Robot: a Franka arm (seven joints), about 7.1 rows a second.
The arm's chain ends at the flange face. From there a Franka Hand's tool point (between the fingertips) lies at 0.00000 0.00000 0.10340 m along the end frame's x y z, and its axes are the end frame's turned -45 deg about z.
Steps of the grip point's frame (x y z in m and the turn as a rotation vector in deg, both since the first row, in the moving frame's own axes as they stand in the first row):
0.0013, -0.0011, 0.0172, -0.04, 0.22, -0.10
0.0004, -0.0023, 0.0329, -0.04, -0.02, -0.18
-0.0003, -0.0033, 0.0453, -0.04, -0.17, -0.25
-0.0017, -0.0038, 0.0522, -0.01, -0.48, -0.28
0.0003, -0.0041, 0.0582, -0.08, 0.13, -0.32
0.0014, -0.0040, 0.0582, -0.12, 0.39, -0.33
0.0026, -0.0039, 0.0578, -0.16, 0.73, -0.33
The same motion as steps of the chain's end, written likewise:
-0.0002, -0.0015, 0.0172, 0.13, 0.18, -0.10
-0.0014, -0.0020, 0.0329, -0.04, 0.01, -0.18
-0.0024, -0.0024, 0.0453, -0.15, -0.09, -0.25
-0.0033, -0.0021, 0.0522, -0.35, -0.33, -0.28
-0.0030, -0.0030, 0.0582, 0.04, 0.15, -0.32
-0.0025, -0.0035, 0.0582, 0.19, 0.36, -0.33
-0.0021, -0.0039, 0.0578, 0.40, 0.63, -0.33

